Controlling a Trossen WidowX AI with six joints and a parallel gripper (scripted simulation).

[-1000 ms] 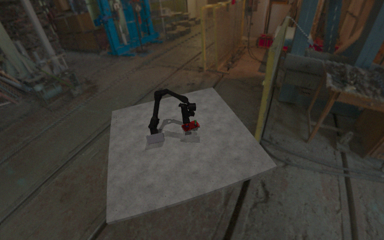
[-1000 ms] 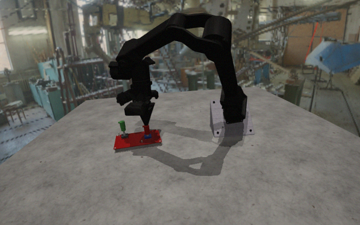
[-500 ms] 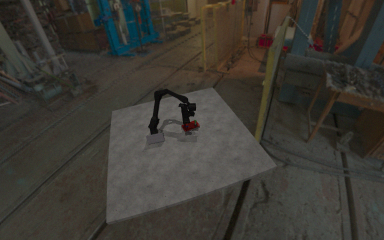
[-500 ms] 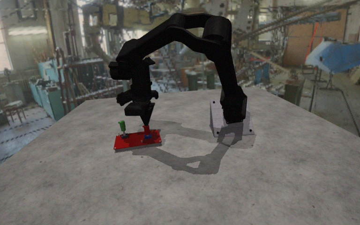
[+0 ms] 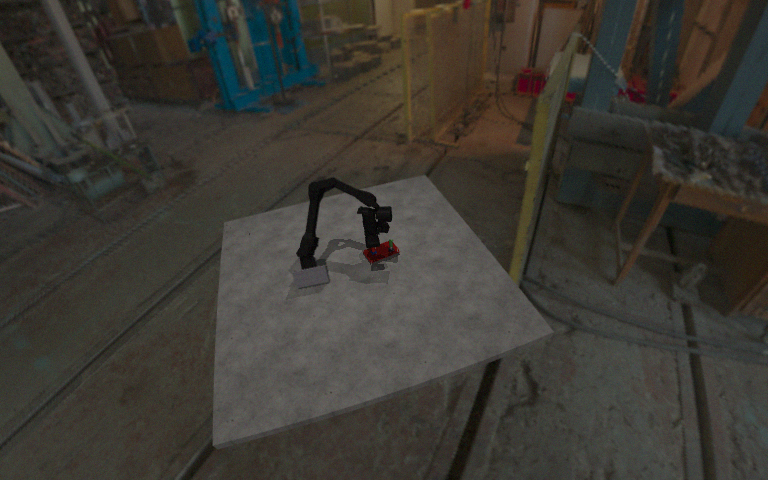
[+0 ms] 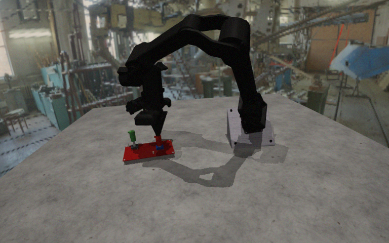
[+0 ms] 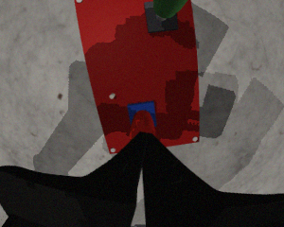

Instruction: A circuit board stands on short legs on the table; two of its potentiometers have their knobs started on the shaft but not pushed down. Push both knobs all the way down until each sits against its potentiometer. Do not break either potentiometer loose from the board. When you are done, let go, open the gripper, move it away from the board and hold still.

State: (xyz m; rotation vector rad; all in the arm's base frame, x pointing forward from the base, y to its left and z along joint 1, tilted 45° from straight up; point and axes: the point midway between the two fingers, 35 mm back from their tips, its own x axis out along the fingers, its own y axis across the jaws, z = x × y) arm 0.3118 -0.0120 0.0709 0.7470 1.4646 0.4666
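Right now the potentiometer with red knob is 20 mm below my gripper tip. The rest, counted from my gripper tip: potentiometer with green knob: 90 mm ahead, 10 mm to the right, 10 mm below.
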